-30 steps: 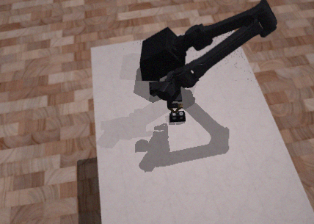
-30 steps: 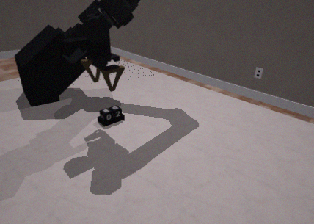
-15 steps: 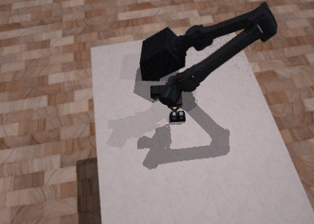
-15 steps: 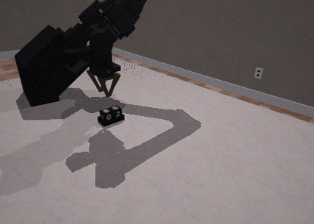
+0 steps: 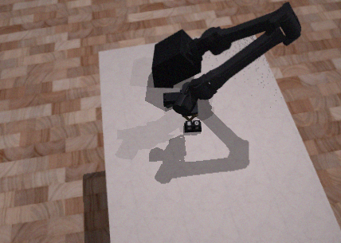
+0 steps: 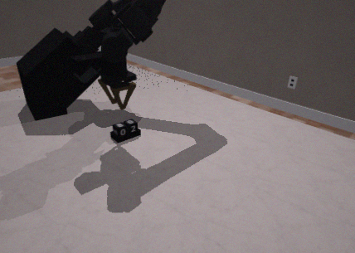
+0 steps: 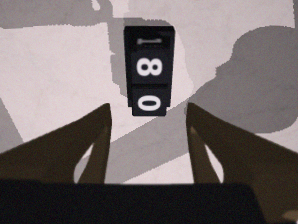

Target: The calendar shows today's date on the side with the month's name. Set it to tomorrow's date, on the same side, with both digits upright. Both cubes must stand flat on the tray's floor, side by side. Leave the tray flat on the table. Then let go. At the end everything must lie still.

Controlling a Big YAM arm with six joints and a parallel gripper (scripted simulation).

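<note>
Right now the black digit cube is 9 cm below my hand. Round my hand: black tray: 2 cm to the left, 10 cm below.
</note>
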